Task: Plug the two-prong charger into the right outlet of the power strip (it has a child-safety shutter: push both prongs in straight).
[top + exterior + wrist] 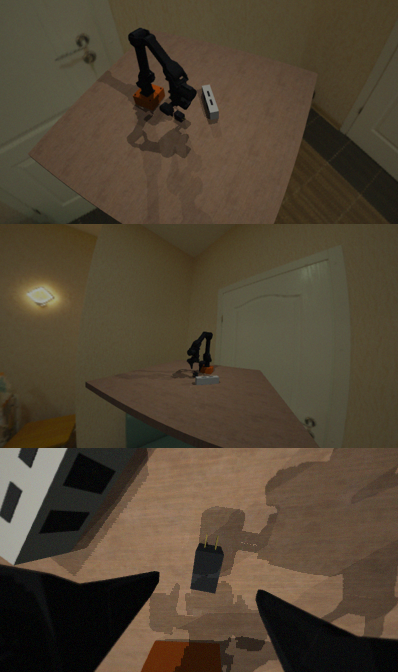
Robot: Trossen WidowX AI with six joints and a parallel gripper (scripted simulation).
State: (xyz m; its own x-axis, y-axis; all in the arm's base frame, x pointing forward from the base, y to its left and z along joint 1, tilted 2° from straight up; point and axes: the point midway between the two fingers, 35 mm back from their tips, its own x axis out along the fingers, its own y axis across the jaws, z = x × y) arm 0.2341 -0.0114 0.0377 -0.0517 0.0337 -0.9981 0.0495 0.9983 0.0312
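Right now my gripper tip is 20 mm short of the black two-prong charger and 50 mm above it.
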